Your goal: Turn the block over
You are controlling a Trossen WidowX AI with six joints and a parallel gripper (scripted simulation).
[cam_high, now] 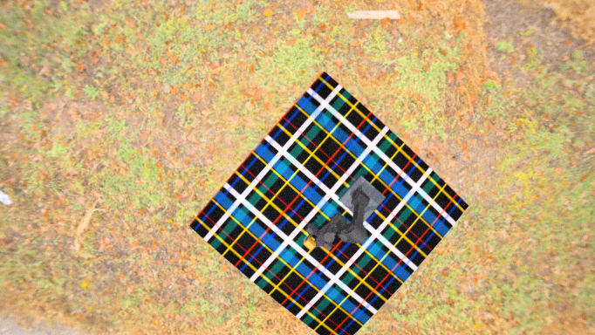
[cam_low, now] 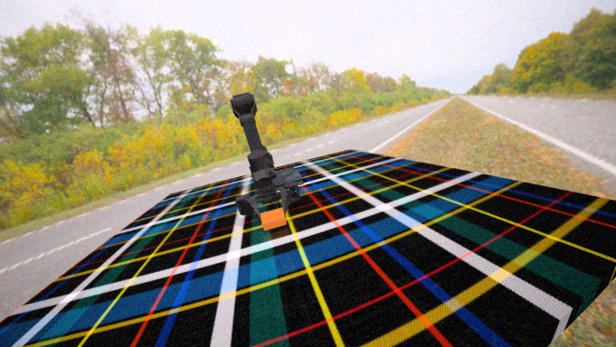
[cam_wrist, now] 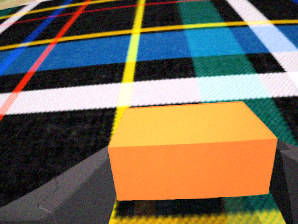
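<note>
My gripper tip is 10 mm above the orange block.
</note>
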